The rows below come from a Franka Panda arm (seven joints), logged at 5 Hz.
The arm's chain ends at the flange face. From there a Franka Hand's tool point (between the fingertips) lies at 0.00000 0.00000 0.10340 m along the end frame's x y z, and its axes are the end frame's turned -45 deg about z.
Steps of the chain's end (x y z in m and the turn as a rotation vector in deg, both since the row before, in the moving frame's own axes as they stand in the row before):
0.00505 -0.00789 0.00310 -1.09 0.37 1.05
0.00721 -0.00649 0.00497 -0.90 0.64 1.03
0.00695 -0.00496 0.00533 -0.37 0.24 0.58
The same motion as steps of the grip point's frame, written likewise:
0.00821 -0.00015 0.00308 -1.03 -0.51 1.05
0.00934 0.00247 0.00495 -1.09 -0.18 1.03
0.00825 0.00218 0.00533 -0.43 -0.09 0.58

